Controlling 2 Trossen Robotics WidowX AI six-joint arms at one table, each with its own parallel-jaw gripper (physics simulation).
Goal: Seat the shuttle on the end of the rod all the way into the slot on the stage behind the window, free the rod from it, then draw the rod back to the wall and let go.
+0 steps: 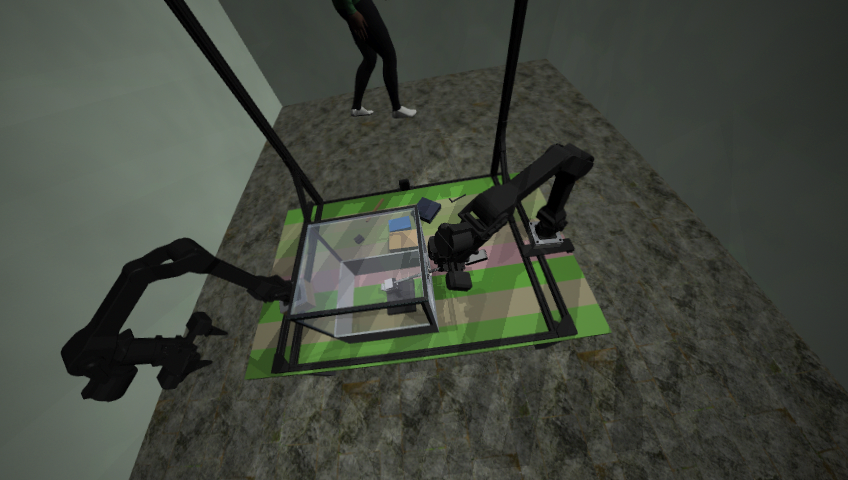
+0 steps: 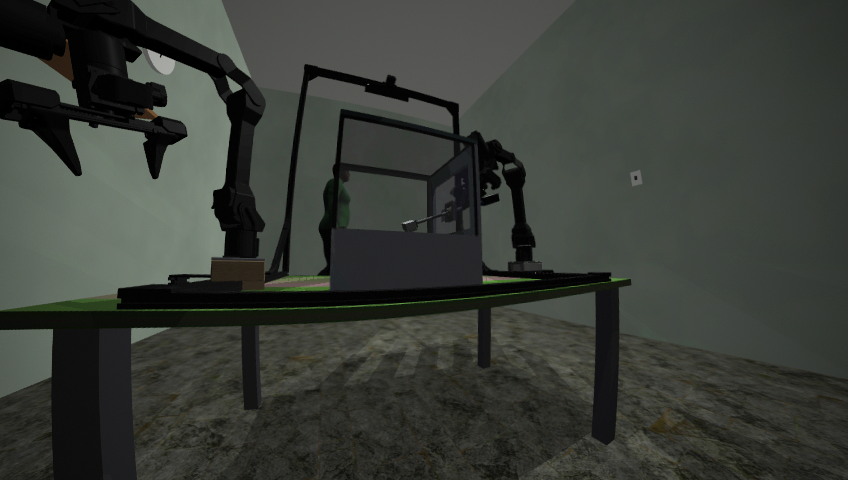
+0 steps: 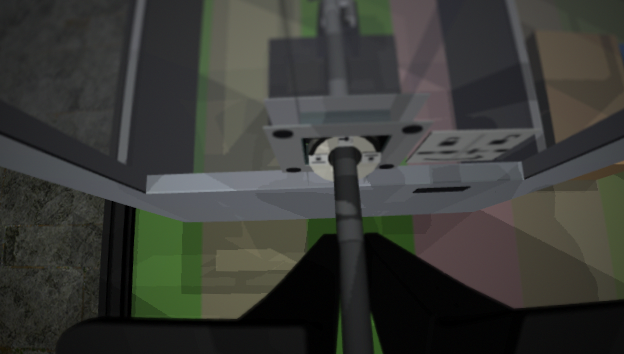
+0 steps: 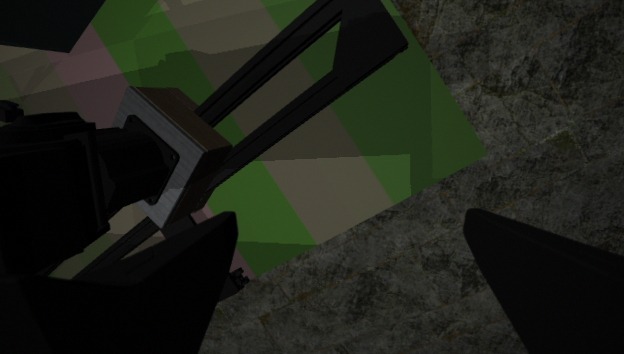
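Where they show: left gripper, fingertip midpoint: [image 1: 439, 269] [image 2: 461, 209] [image 3: 349, 247]; right gripper, fingertip midpoint: [image 1: 219, 347] [image 2: 121, 177] [image 4: 350, 222]; left arm's base, origin of the base link: [image 1: 545, 231] [image 2: 524, 262]; right arm's base, origin of the base link: [image 2: 240, 257] [image 4: 144, 160].
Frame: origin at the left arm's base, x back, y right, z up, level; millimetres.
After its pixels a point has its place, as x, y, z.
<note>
My left gripper [image 1: 437, 268] @(-400, -186, 150) [image 3: 349, 247] @(-400, -186, 150) is shut on the grey rod [image 3: 346, 189] @(-417, -187, 152) [image 2: 429, 218], close outside the glass box's side wall [image 1: 426, 267] @(-433, -196, 190). The rod passes through the round pale port [image 3: 321, 158] @(-429, -196, 146) in a grey plate and runs on over the dark stage [image 1: 402, 290] [image 3: 300, 67]. The pale shuttle [image 1: 388, 284] @(-560, -201, 103) [image 2: 409, 225] @(-559, -210, 93) sits on the rod's far end at the stage's far edge. I cannot tell whether it sits in the slot. My right gripper [image 1: 195, 342] [image 4: 350, 222] @(-1050, -366, 121) is open and empty, out past the table's corner above the floor.
The glass box [image 1: 327, 224] @(-685, -94, 290) with black edges stands on the green striped table [image 1: 517, 324] @(-164, -310, -60). A blue block [image 1: 399, 224] @(-558, 115, -20) and a tan block [image 1: 403, 241] @(-536, 15, 0) lie inside it. A dark blue pad [image 1: 428, 209] @(-433, 191, -33) lies behind it. Black frame posts [image 1: 508, 90] @(-114, 358, 346) rise around. A person [image 1: 374, 57] stands at the back.
</note>
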